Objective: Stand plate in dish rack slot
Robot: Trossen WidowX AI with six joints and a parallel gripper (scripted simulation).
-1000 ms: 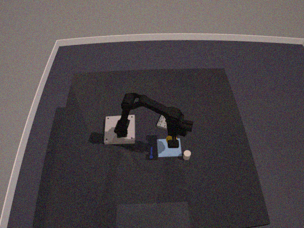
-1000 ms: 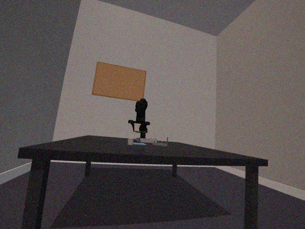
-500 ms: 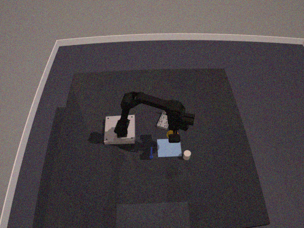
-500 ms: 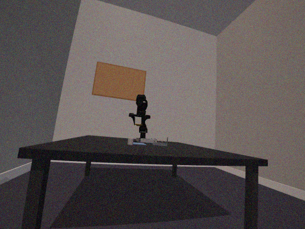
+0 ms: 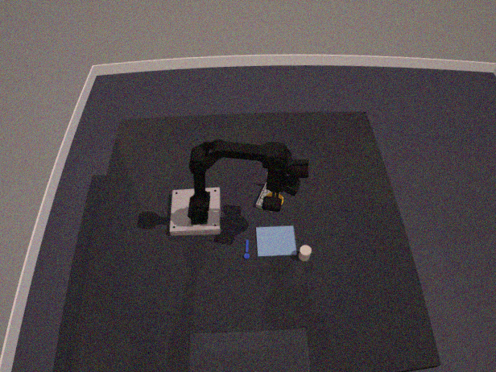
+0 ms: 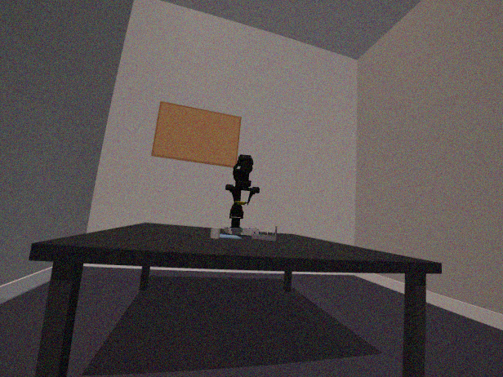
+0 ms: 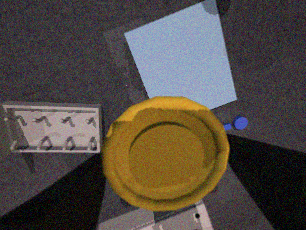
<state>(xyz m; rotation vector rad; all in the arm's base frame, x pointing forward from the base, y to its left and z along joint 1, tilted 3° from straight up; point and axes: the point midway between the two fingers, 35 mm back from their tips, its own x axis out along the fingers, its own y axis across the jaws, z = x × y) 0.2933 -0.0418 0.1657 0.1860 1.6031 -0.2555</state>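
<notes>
The grey dish rack lies 160 mm below my gripper tip, 150 mm to the left of it and 10 mm ahead of it. Also, from my gripper tip: yellow plate (10 mm above); then light blue mat (180 mm below, 60 mm to the right, 10 mm ahead); then blue spoon (180 mm below, 110 mm behind, 100 mm to the right).
</notes>
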